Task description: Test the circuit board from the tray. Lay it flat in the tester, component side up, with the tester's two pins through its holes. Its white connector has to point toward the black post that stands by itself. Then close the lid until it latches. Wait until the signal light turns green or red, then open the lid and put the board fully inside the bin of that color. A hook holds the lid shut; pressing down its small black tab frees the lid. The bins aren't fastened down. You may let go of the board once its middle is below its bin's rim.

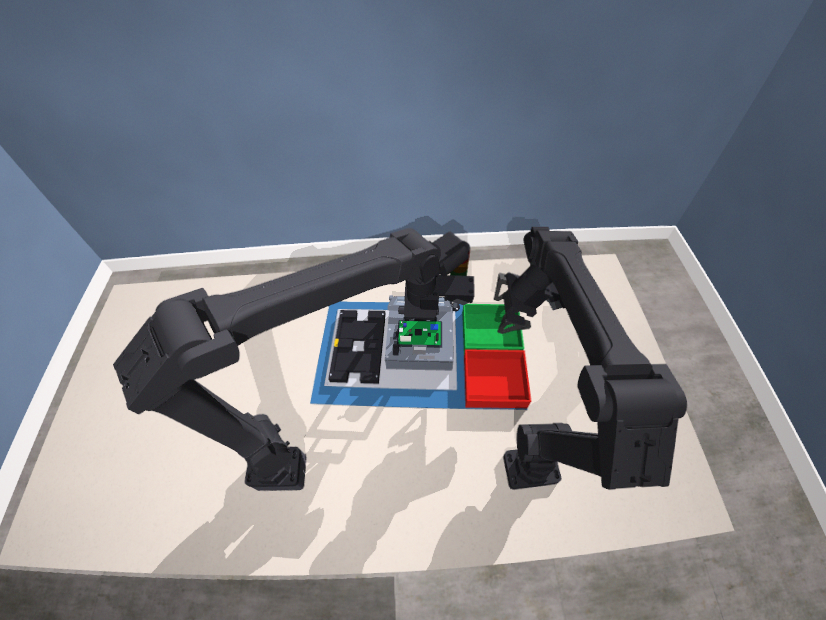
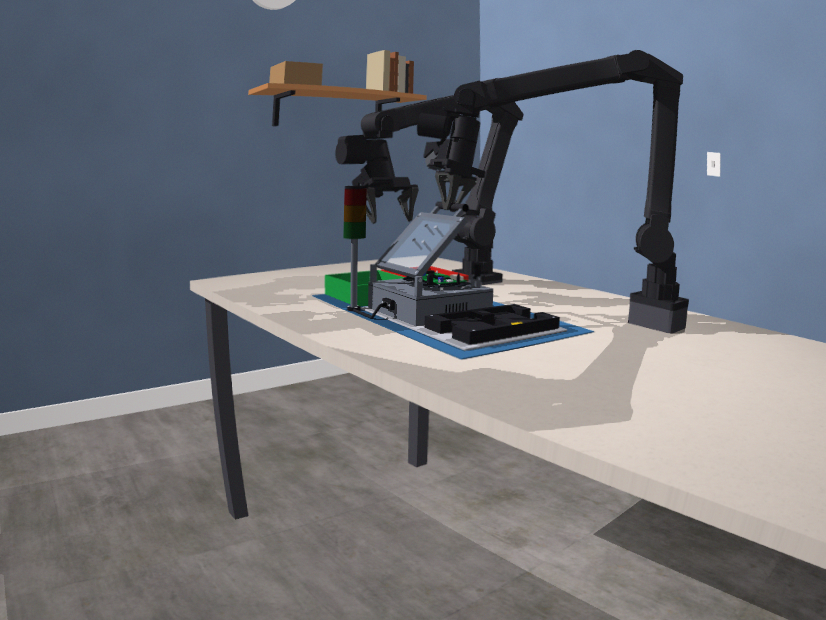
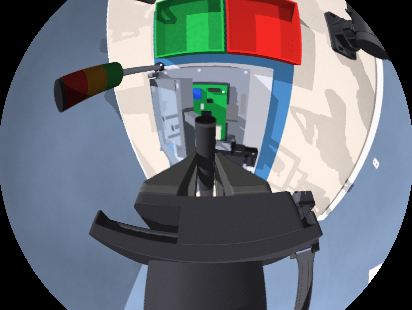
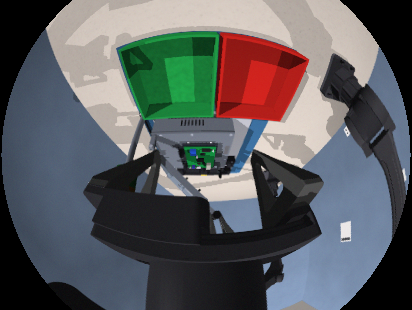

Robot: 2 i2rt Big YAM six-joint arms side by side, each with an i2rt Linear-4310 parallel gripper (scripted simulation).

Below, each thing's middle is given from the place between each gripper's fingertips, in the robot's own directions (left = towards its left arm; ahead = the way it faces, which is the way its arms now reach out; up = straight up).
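Clear lid (image 2: 426,237) 6 cm ahead of my left hand (image 2: 449,210), 6 cm below it. Green bin (image 1: 482,321) 20 cm to the right of my left hand, 7 cm ahead, 20 cm below. Red bin (image 1: 495,376) 19 cm to the right of my left hand, 8 cm behind, 20 cm below. My left hand 14 cm above the green circuit board (image 1: 410,332), 3 cm short of it, 1 cm to the right of it.
Clear lid 190 mm to the left of my right hand (image 2: 392,222), 50 mm ahead, 20 mm below. Green circuit board 190 mm to the left of my right hand, 20 mm ahead, 100 mm below. Red bin 100 mm behind my right hand, 160 mm below. Green bin 50 mm ahead of my right hand, 10 mm to the right, 160 mm below. By its middle, the clear lid is nearer to my left hand than to my right hand.
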